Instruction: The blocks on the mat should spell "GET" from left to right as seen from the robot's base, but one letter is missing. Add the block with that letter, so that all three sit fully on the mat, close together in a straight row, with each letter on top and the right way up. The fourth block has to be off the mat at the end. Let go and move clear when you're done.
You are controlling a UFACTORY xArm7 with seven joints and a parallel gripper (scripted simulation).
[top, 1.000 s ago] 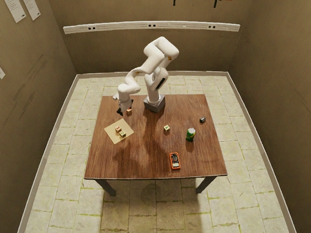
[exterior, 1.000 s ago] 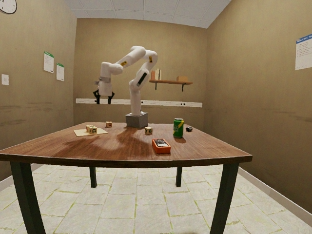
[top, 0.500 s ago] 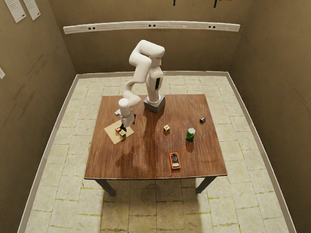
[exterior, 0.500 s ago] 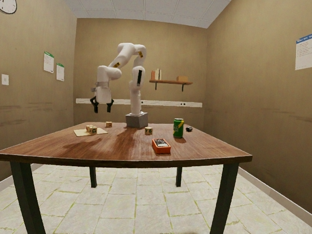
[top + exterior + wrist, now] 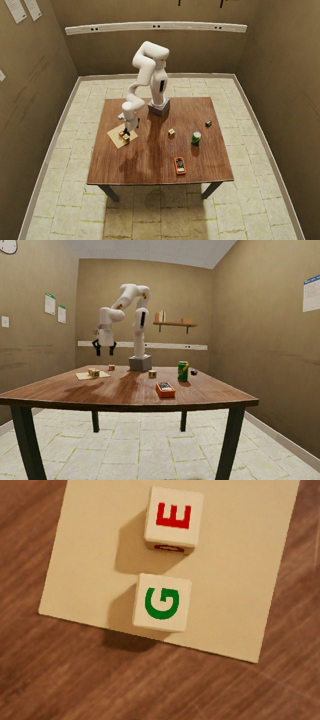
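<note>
Now: hand 310 mm to the right of the wooden letter block, 130 mm above it and 40 mm past it. The rest, counted from my hand: green soda can 500 mm to the left, 90 mm below, 70 mm ahead; dark object 670 mm to the left, 140 mm below, 110 mm behind; orange device 330 mm to the left, 260 mm ahead, 140 mm below.
</note>
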